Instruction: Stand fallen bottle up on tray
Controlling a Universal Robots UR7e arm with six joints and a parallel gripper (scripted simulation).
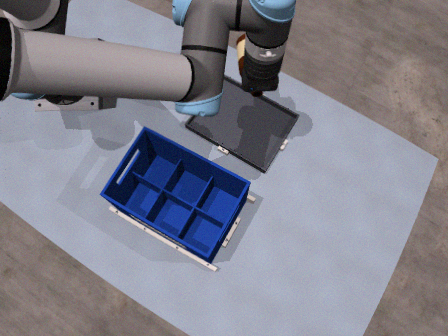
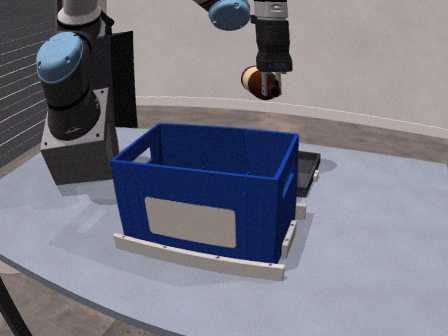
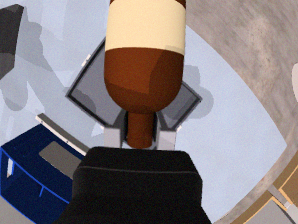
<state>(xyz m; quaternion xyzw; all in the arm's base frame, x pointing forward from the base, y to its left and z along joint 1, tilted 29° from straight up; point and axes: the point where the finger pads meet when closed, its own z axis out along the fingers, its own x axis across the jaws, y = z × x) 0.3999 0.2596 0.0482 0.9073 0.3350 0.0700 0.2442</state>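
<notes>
My gripper is now 4 cm to the right of the bottle, 3 cm past it and 1 cm above it. From my hand the other things lie so: dark tray (19 cm below, 2 cm behind, 1 cm to the right); blue crate (30 cm to the right, 12 cm below, 2 cm behind).
</notes>
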